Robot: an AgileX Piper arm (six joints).
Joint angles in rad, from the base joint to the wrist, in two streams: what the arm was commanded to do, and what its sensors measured. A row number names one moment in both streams.
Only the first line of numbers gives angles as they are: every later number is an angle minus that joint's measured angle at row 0.
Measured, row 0:
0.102, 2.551, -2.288, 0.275, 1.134, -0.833
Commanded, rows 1 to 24:
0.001, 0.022, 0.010, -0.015, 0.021, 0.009
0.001, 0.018, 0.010, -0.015, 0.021, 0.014
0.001, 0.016, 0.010, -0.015, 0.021, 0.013
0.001, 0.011, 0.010, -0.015, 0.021, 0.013
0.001, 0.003, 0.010, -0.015, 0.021, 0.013
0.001, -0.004, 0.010, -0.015, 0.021, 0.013
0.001, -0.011, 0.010, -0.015, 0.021, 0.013
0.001, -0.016, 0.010, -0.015, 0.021, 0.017
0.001, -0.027, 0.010, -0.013, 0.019, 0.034
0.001, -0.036, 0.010, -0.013, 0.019, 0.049
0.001, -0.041, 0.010, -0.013, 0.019, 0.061
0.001, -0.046, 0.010, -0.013, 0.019, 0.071
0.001, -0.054, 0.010, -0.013, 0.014, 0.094
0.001, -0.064, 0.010, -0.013, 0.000, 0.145
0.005, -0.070, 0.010, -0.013, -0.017, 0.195
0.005, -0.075, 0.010, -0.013, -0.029, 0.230
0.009, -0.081, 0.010, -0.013, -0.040, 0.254
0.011, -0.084, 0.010, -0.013, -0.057, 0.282
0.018, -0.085, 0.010, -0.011, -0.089, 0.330
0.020, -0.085, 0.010, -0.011, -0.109, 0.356
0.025, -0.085, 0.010, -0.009, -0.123, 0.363
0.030, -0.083, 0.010, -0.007, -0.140, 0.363
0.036, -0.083, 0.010, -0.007, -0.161, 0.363
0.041, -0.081, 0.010, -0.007, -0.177, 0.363
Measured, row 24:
0.022, -0.075, 0.010, -0.008, -0.114, 0.340
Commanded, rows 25 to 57:
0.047, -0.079, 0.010, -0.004, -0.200, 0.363
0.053, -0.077, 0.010, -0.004, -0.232, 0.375
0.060, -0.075, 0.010, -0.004, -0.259, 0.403
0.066, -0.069, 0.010, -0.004, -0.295, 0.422
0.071, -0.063, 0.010, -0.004, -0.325, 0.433
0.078, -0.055, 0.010, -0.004, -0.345, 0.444
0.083, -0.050, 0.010, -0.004, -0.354, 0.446
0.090, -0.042, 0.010, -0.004, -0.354, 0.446
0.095, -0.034, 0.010, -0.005, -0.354, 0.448
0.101, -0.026, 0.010, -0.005, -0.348, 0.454
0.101, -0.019, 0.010, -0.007, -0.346, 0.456
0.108, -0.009, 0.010, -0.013, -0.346, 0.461
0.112, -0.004, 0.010, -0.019, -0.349, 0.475
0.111, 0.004, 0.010, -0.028, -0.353, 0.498
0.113, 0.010, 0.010, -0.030, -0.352, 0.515
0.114, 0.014, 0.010, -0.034, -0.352, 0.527
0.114, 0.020, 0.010, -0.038, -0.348, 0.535
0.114, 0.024, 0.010, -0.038, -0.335, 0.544
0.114, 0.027, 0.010, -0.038, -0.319, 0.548
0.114, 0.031, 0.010, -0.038, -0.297, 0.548
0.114, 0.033, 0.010, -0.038, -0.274, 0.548
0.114, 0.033, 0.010, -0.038, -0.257, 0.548
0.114, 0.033, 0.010, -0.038, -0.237, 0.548
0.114, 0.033, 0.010, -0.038, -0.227, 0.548
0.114, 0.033, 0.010, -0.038, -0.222, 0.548
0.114, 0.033, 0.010, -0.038, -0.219, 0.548
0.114, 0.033, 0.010, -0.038, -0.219, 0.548
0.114, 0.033, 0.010, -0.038, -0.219, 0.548
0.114, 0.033, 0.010, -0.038, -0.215, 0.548
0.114, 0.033, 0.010, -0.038, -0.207, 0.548
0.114, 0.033, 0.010, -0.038, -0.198, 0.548
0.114, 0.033, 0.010, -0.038, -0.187, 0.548
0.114, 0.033, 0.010, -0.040, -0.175, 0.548
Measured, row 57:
0.115, 0.035, 0.010, -0.034, -0.254, 0.546
